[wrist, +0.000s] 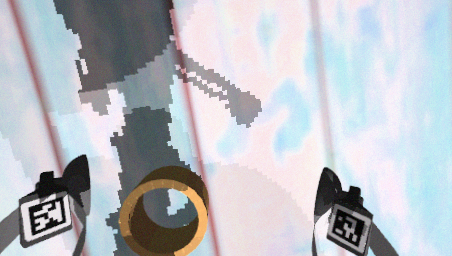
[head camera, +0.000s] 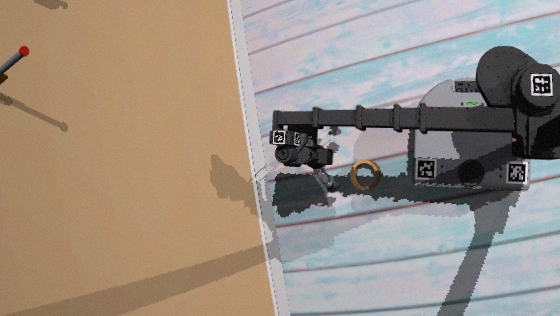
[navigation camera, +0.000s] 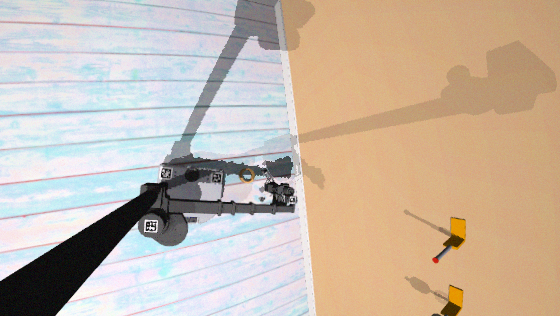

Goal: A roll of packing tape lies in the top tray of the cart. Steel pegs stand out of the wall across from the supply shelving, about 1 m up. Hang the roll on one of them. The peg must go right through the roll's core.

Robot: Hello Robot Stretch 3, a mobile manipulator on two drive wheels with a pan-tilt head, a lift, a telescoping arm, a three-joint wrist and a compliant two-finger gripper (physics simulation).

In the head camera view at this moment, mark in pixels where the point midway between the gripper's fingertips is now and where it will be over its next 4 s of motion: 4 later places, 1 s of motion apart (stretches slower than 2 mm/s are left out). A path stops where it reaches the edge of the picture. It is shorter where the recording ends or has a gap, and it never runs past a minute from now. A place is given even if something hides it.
The gripper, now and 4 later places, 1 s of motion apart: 335,158; 352,170; 359,171; 366,171; 363,171
